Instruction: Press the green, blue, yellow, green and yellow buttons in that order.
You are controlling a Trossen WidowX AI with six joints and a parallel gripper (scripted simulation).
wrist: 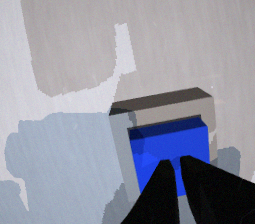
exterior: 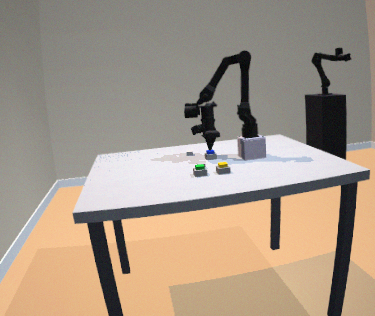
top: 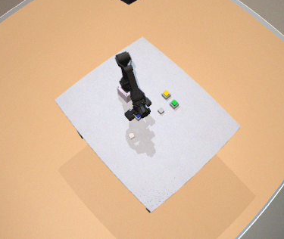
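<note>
My gripper tip is now 250 mm to the right of the yellow button, 20 mm short of it and 10 mm above it. Round my gripper tip: small grey block (140 mm to the left, 80 mm ahead, 30 mm below); then blue button (10 mm below); then small white block (130 mm to the right, 70 mm ahead, 30 mm below).
</note>
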